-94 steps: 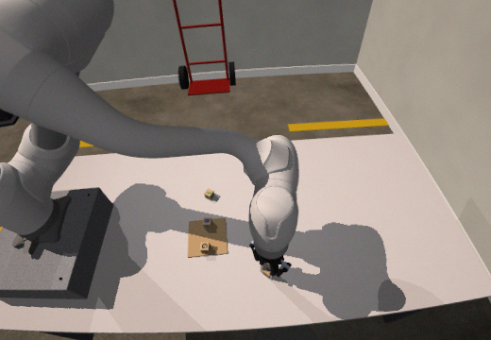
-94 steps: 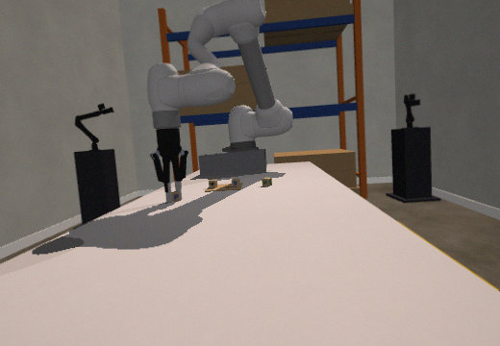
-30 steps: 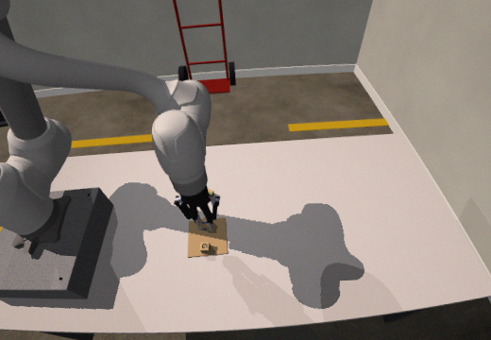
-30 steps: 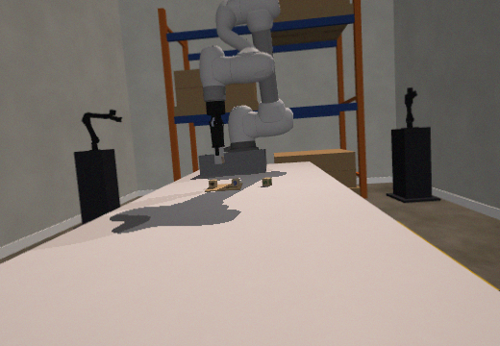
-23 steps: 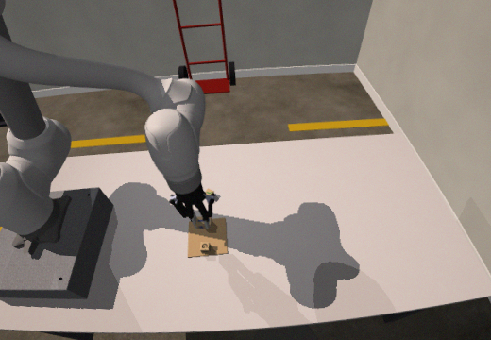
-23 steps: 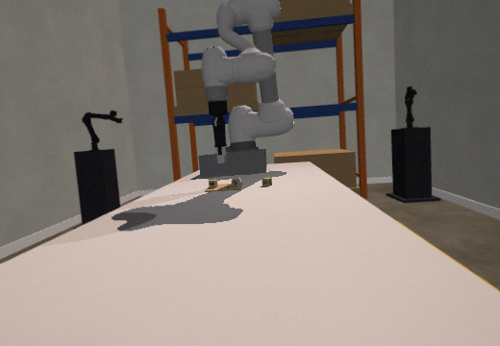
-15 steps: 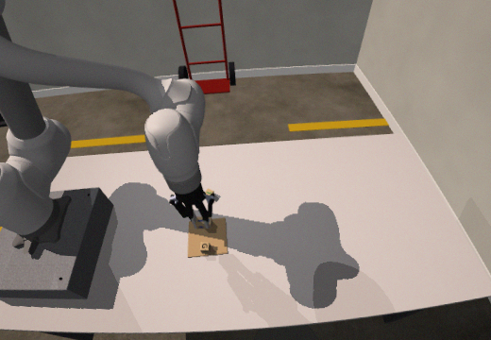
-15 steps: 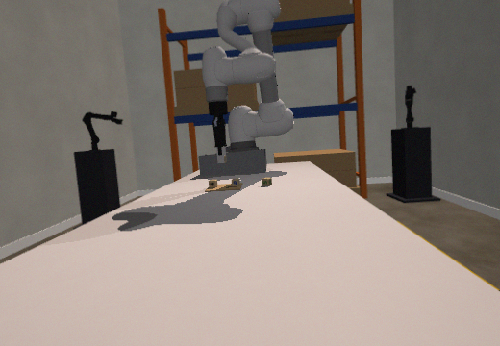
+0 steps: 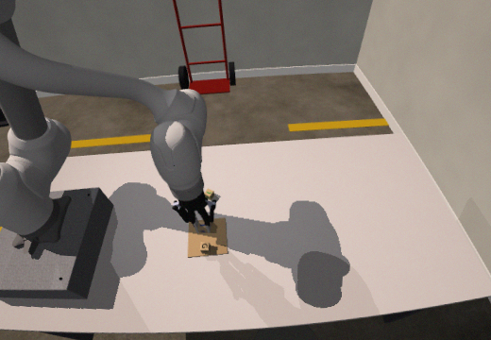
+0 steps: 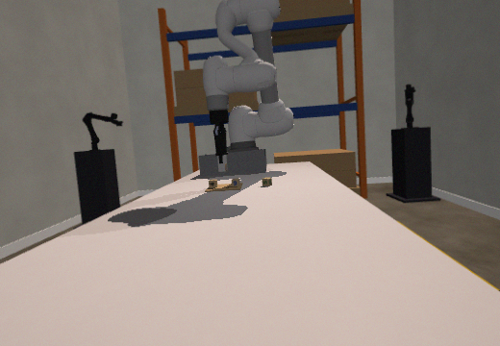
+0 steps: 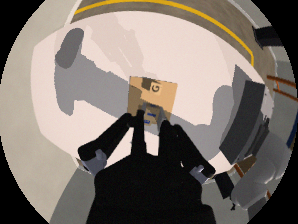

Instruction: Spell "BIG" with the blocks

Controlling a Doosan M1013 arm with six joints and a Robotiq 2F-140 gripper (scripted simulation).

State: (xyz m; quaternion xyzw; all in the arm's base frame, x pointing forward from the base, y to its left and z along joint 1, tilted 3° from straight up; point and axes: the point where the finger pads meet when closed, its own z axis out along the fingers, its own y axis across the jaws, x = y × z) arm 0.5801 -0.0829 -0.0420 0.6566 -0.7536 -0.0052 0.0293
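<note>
Right now the tan mat is 100 mm below my hand. Round my hand: block marked g 80 mm below, 50 mm to the right, 10 mm behind.
</note>
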